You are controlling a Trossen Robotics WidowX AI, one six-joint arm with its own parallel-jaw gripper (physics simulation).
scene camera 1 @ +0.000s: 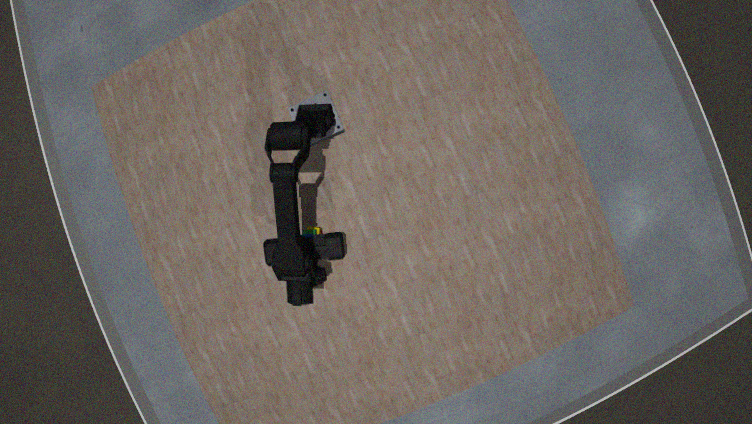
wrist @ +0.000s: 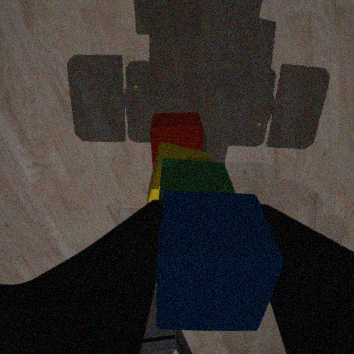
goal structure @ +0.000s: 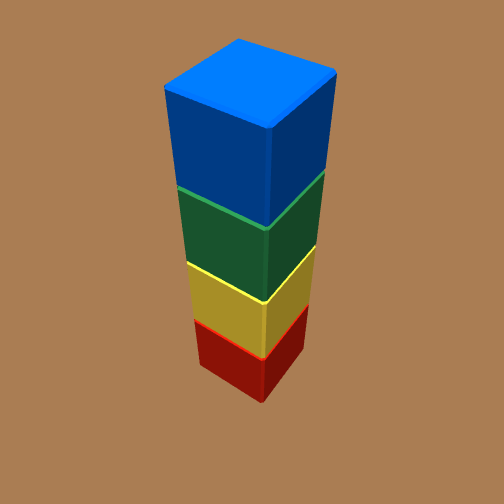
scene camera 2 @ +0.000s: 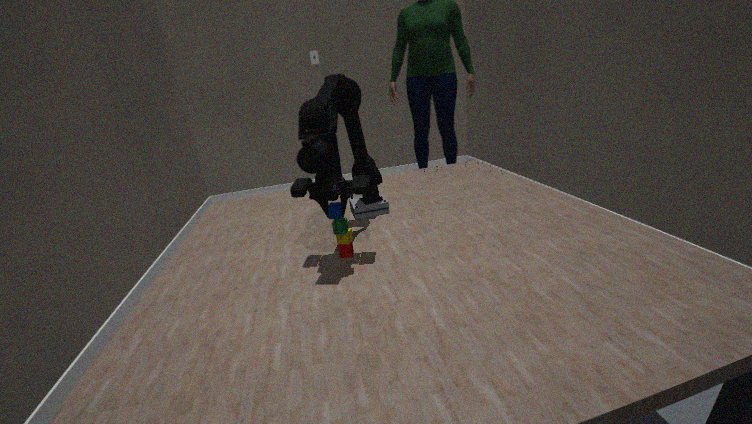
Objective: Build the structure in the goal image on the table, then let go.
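Note:
My gripper (scene camera 2: 335, 205) (wrist: 208, 213) is shut on the blue cube (scene camera 2: 334, 210) (wrist: 215, 270) and holds it above the stack, slightly left of its top in the second scene view. The green cube (scene camera 1: 309, 231) (scene camera 2: 340, 226) (wrist: 196, 176) is the top of the stack. Under it are the yellow cube (scene camera 1: 318, 230) (scene camera 2: 344, 236) (wrist: 182, 151), then the red cube (scene camera 2: 345, 250) (wrist: 177, 122) on the table. The green cube sits offset from the yellow one. Whether the blue cube touches the green one cannot be told. The arm hides most of the stack in the first scene view.
The arm's grey base plate (scene camera 1: 339, 127) (scene camera 2: 371, 211) stands on the wooden table (scene camera 1: 447, 210) (scene camera 2: 447, 316), behind the stack in the second scene view. The black arm (scene camera 1: 285, 205) (scene camera 2: 355, 131) reaches over from it. A person (scene camera 2: 430, 42) in a green top stands beyond the table.

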